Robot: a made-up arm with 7 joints. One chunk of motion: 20 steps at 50 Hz.
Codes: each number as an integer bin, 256 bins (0 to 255) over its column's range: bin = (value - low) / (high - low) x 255, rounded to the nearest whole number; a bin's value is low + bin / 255 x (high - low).
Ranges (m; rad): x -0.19..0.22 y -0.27..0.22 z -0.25..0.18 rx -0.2..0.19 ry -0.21..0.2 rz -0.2..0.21
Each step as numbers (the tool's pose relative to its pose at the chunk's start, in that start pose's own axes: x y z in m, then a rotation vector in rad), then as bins.
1 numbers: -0.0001 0.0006 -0.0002 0.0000 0.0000 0.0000
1 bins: 118 141 148 131 131 124
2 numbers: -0.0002 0.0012 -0.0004 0.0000 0.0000 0.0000
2 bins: 118 141 148 131 131 124
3 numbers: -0.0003 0.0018 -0.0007 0.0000 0.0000 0.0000
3 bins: 118 141 148 131 131 124
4 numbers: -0.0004 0.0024 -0.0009 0.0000 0.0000 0.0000
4 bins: 118 142 148 131 131 124
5 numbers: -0.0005 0.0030 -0.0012 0.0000 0.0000 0.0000
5 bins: 118 142 148 131 131 124
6 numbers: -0.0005 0.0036 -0.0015 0.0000 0.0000 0.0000
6 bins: 118 142 147 131 131 124
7 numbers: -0.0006 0.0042 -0.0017 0.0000 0.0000 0.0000
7 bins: 118 143 147 131 131 124
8 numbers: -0.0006 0.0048 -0.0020 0.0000 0.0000 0.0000
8 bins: 118 143 147 131 131 124
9 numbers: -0.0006 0.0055 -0.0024 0.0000 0.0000 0.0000
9 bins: 118 143 147 131 131 124
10 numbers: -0.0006 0.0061 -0.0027 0.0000 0.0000 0.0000
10 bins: 118 144 147 131 131 124
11 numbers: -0.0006 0.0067 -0.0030 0.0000 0.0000 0.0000
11 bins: 118 144 146 131 131 124
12 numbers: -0.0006 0.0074 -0.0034 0.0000 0.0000 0.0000
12 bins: 118 144 146 131 131 124
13 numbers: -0.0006 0.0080 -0.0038 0.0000 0.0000 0.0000
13 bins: 118 145 146 131 131 124
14 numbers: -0.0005 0.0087 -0.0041 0.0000 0.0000 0.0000
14 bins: 118 145 146 131 131 124
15 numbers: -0.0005 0.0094 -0.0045 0.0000 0.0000 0.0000
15 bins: 118 145 146 131 131 124
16 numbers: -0.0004 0.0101 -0.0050 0.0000 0.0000 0.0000
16 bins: 118 146 145 131 131 124
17 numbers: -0.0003 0.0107 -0.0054 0.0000 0.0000 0.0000
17 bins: 118 146 145 131 131 124
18 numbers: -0.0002 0.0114 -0.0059 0.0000 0.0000 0.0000
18 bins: 118 146 145 131 131 124
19 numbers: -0.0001 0.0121 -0.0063 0.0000 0.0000 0.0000
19 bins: 118 147 145 131 131 124
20 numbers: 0.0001 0.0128 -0.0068 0.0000 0.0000 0.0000
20 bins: 118 147 144 131 131 124
